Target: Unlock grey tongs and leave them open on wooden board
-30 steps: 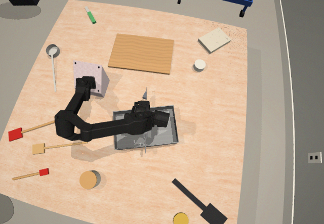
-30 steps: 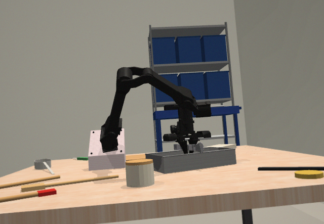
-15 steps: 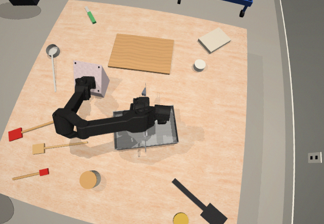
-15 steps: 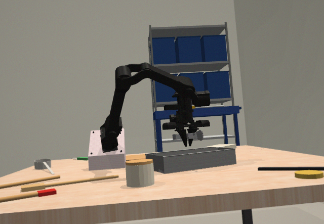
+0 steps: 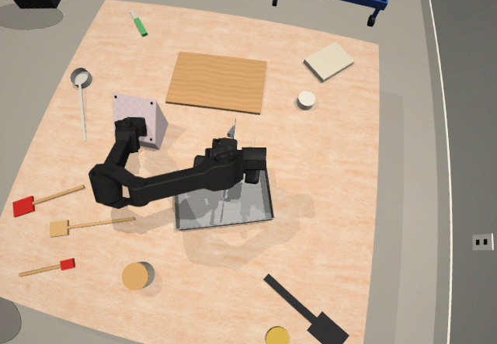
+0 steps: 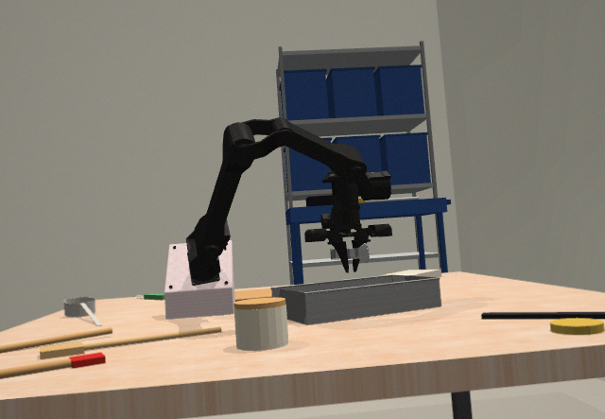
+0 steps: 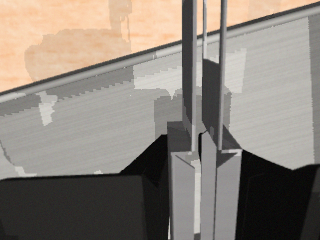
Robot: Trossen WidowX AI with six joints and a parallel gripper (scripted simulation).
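The wooden board lies 390 mm to the left of my gripper tip, 90 mm behind it and 70 mm below it. Also, from my gripper tip: yellow lock piece 80 mm to the left, 40 mm above; then cork-lidded jar 330 mm to the right, 240 mm behind, 40 mm below; then grey roasting tin 50 mm to the right, 50 mm below, 10 mm behind.
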